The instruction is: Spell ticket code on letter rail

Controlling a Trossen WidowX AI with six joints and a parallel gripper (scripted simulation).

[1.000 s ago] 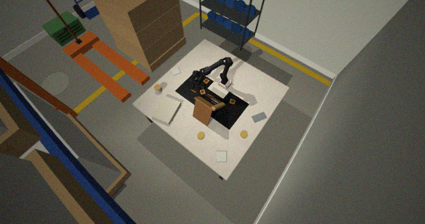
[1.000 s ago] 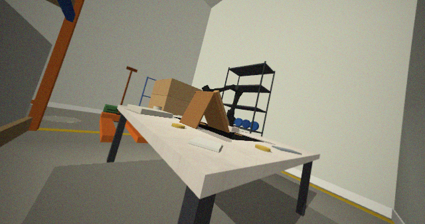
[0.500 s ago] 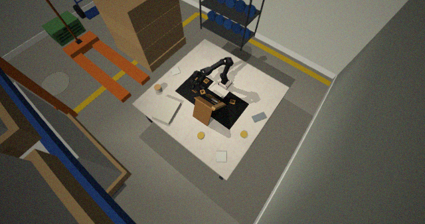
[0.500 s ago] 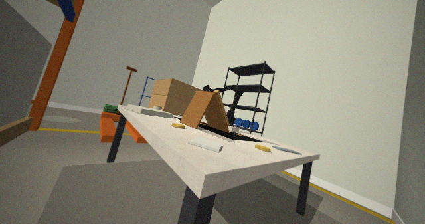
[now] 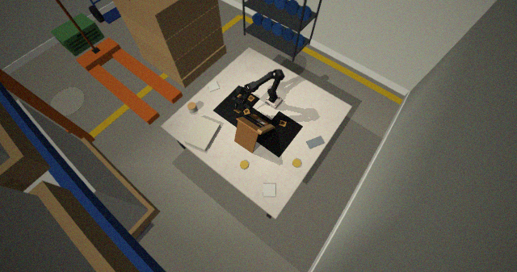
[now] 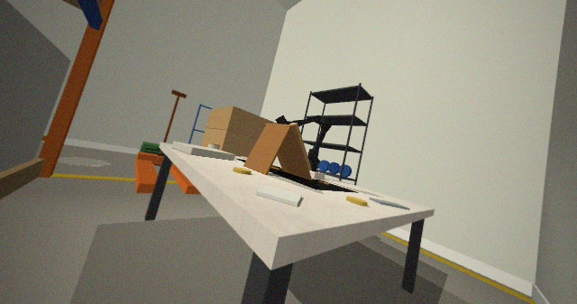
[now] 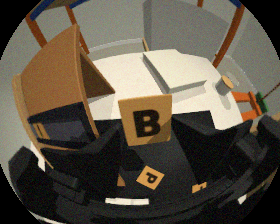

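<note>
My gripper tip is 6 cm past the white ticket, 20 cm to the right of it and 8 cm above it. Round my gripper tip: black mat: 15 cm behind, 13 cm to the left, 16 cm below; then grey card: 19 cm behind, 70 cm to the left, 16 cm below.
</note>
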